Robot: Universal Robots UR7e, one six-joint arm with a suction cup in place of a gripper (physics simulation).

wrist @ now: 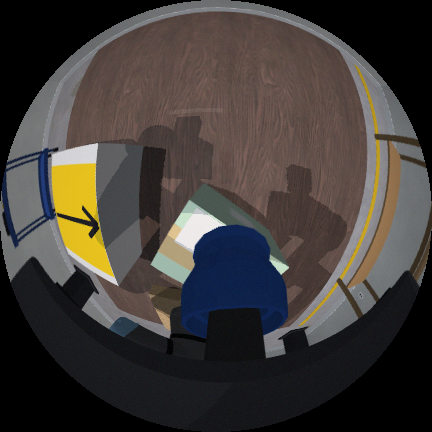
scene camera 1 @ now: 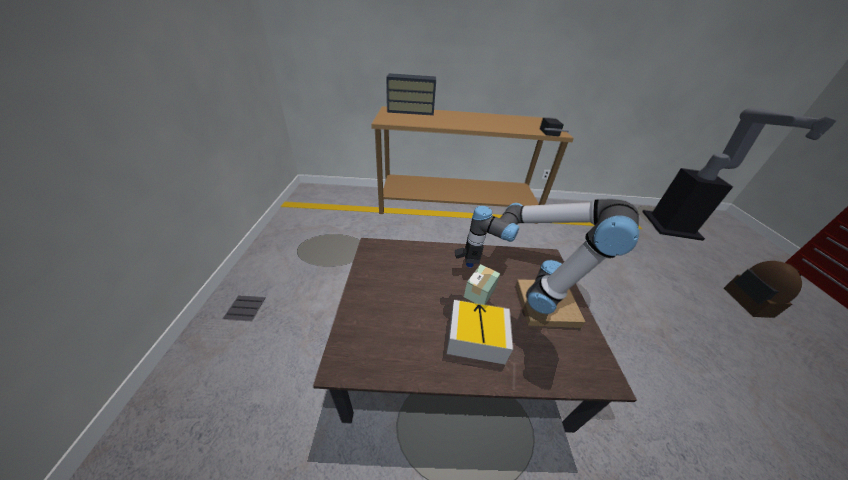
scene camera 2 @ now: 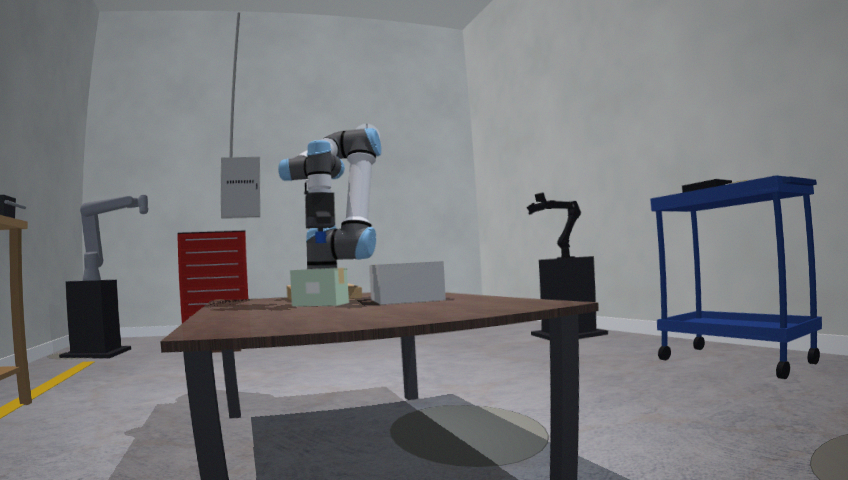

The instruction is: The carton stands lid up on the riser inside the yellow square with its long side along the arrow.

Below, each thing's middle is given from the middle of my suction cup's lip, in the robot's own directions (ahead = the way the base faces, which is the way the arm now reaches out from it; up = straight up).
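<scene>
From my suction cup, the pale green carton [scene camera 2: 312, 287] is 1 cm to the right, 8 cm behind and 15 cm below, while the riser [scene camera 1: 482, 332] is 27 cm to the left, 8 cm behind and 15 cm below. Going by their middles, the carton is the nearest to my suction cup of the things named here.
</scene>
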